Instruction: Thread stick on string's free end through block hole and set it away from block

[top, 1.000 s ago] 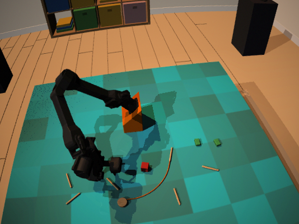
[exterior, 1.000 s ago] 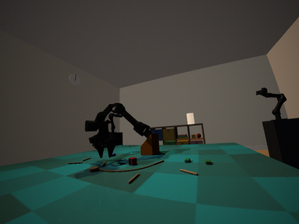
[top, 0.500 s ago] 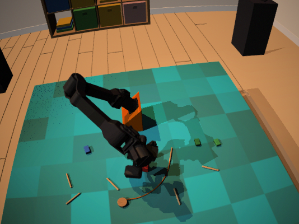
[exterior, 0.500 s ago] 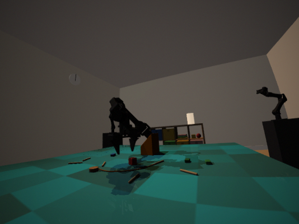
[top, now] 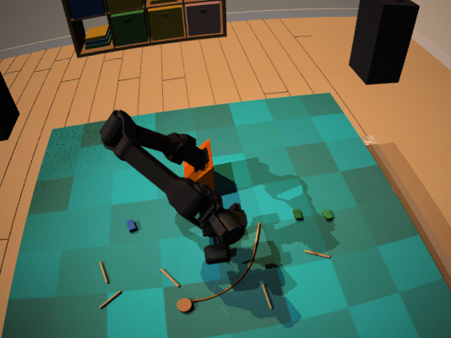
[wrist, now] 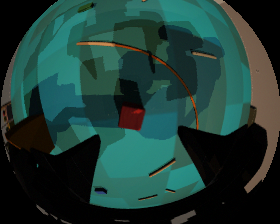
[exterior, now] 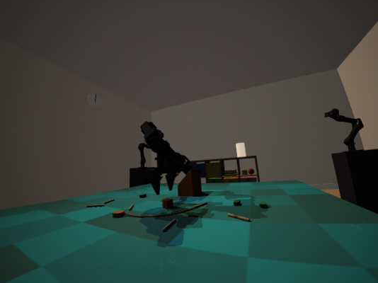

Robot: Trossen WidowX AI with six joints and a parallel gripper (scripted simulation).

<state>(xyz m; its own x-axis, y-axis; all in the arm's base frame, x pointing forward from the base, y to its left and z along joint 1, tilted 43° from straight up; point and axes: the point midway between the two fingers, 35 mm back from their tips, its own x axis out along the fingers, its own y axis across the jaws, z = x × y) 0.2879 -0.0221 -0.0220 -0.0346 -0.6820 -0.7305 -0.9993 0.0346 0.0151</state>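
My gripper tip is now 1 cm past the red cube, 1 cm to the right of it and 4 cm above it. Round my gripper tip: blue cube: 15 cm behind, 25 cm to the right, 5 cm below; round wooden button: 14 cm ahead, 11 cm to the right, 5 cm below; green cube: 7 cm behind, 37 cm to the left, 5 cm below.
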